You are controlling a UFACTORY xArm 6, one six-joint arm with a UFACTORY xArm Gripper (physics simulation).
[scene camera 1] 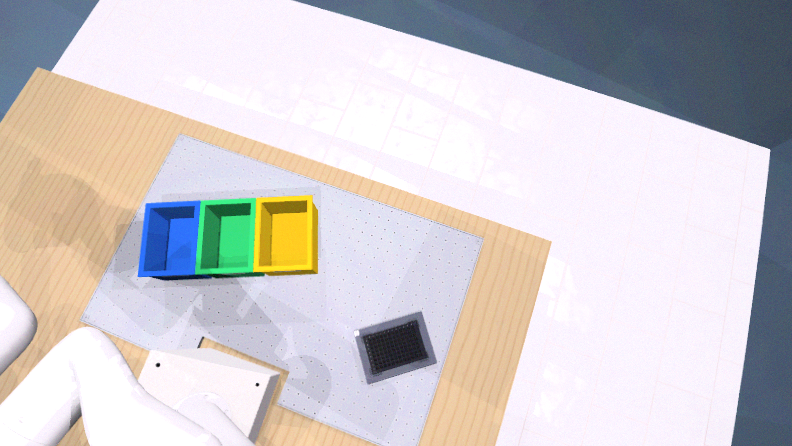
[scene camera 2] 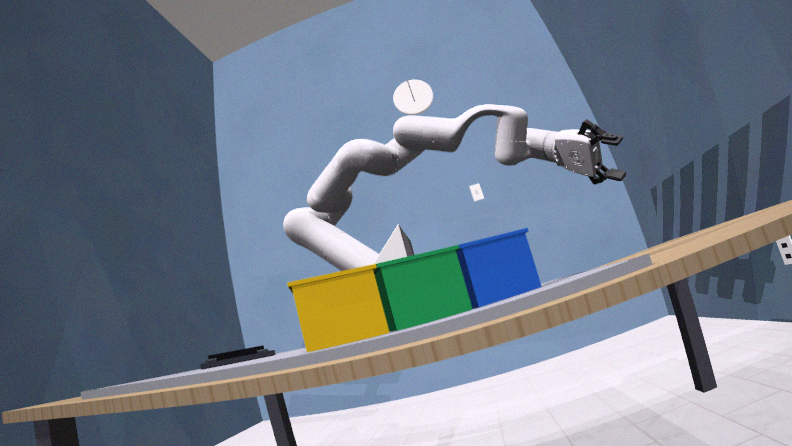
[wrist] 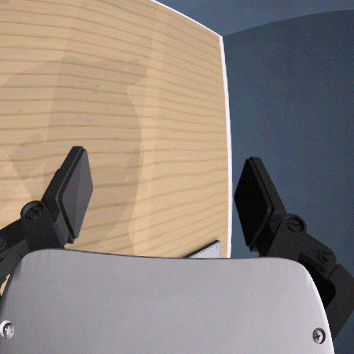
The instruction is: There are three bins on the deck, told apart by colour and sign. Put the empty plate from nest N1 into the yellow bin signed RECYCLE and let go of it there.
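Frame: origin at the arm's base, x ahead, y left, z up, level; metres.
Seen in the pictures: gripper, fingertip midpoint: (scene camera 2: 622, 159) (wrist: 165, 171).
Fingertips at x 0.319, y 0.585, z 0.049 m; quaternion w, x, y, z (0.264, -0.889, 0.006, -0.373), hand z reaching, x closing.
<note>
Pixels of each thing's top centre, then the offset from my fingertips to it. "pt": a spot on its surface instead. Level surfaces: height alone.
- black plate at its top centre: (scene camera 1: 395, 347) (scene camera 2: 235, 350) dy -0.926, dx -0.102, dz -0.169 m
- dark grey nest at a spot on its surface: (scene camera 1: 431, 361) pt dy -1.013, dx -0.116, dz -0.183 m
- yellow bin at a spot on its surface: (scene camera 2: 340, 310) pt dy -0.612, dx +0.166, dz -0.148 m
- green bin at its top centre: (scene camera 2: 406, 265) (scene camera 1: 226, 235) dy -0.507, dx +0.056, dz -0.095 m
- blue bin at a spot on its surface: (scene camera 2: 501, 271) pt dy -0.367, dx +0.102, dz -0.152 m
- perforated deck at its surface level: dz -0.195 m
- wooden table at its surface level: dz -0.208 m
A black plate (scene camera 1: 395, 347) (scene camera 2: 235, 354) with a grid of wells sits in a dark grey nest (scene camera 1: 431, 361) on the deck's right part in scene camera 1. No nest label is readable. The yellow bin (scene camera 1: 285, 238) (scene camera 2: 340, 310) stands at the end of a row of three bins, and its inside looks empty in scene camera 1. Its sign is not readable. My gripper (scene camera 2: 616, 157) (wrist: 165, 171) is open and empty, high above the table beyond the blue bin's side, far from the plate. It does not show in scene camera 1.
The green bin (scene camera 1: 228, 238) (scene camera 2: 423, 293) and the blue bin (scene camera 1: 180, 243) (scene camera 2: 501, 271) stand against each other beside the yellow bin. The perforated deck (scene camera 1: 376, 249) lies on the wooden table (scene camera 1: 498, 310) (wrist: 115, 125). The white arm base (scene camera 1: 205, 376) stands at the deck's near edge.
</note>
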